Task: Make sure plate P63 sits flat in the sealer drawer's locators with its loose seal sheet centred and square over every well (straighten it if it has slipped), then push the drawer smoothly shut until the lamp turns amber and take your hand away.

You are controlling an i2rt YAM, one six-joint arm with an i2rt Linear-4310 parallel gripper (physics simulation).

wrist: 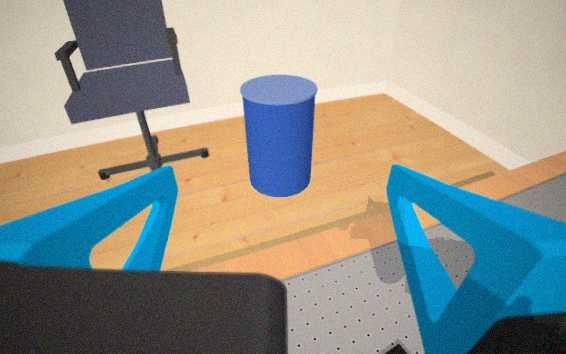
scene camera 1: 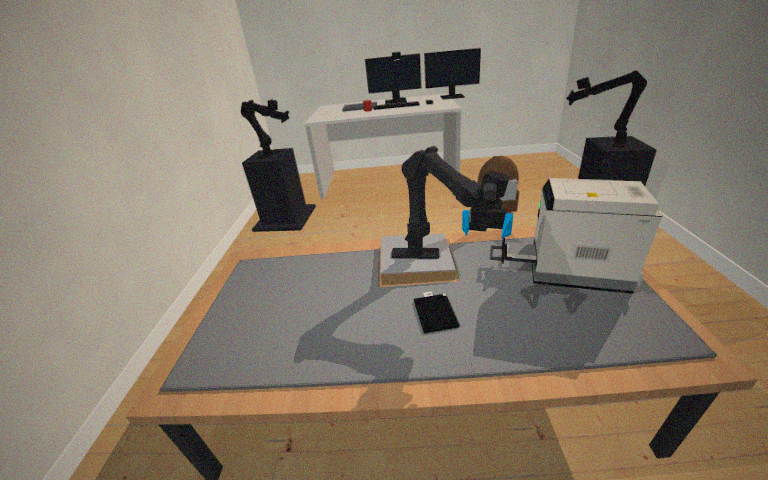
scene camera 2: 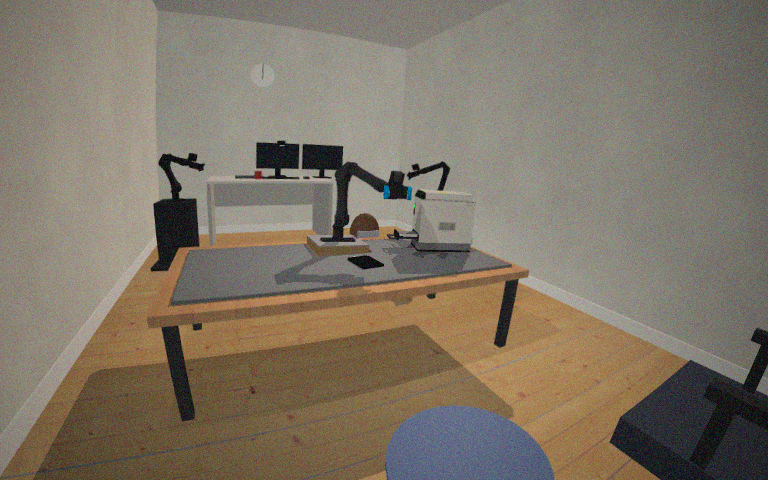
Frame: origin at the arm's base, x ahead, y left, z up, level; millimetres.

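Seen in the pictures: gripper, fingertip midpoint: [wrist: 282, 177] [scene camera 1: 483, 235] [scene camera 2: 399, 194]; arm's base, origin of the base link: [scene camera 1: 415, 254] [scene camera 2: 337, 240].
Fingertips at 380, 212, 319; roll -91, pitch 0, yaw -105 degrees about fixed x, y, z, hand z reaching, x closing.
Observation:
Offsets run from my fingertips to a thing's top centre, as dx, dy, dz. "spot": to the spot under its first point. Level surfaces: height alone.
The white sealer @[-281, +422, -6] [scene camera 1: 591, 243] [scene camera 2: 444, 220] stands at the table's right. Its drawer @[spot: -279, +190, -284] [scene camera 1: 519, 259] [scene camera 2: 405, 234] sticks out on the left side, with a dark frame-like handle @[spot: -302, +133, -261] [scene camera 1: 503, 251] at its outer end. A small green light @[spot: -392, +270, -110] [scene camera 1: 539, 204] [scene camera 2: 414, 209] shows on that side of the sealer. Plate P63 and its seal sheet cannot be made out; how they sit cannot be told. My gripper [scene camera 1: 487, 226] [scene camera 2: 397, 193] [wrist: 282, 177] is open and empty, raised above and a little left of the handle in the first scene view.
A black flat pad @[spot: -50, -131, -348] [scene camera 1: 436, 314] [scene camera 2: 365, 262] lies on the grey mat @[dz -361] [scene camera 1: 254, 316] [scene camera 2: 226, 266] in front of the arm's base block [scene camera 1: 419, 276] [scene camera 2: 339, 246]. The wrist view shows a blue bin [wrist: 280, 145] and an office chair [wrist: 127, 87] on the floor beyond the table's edge.

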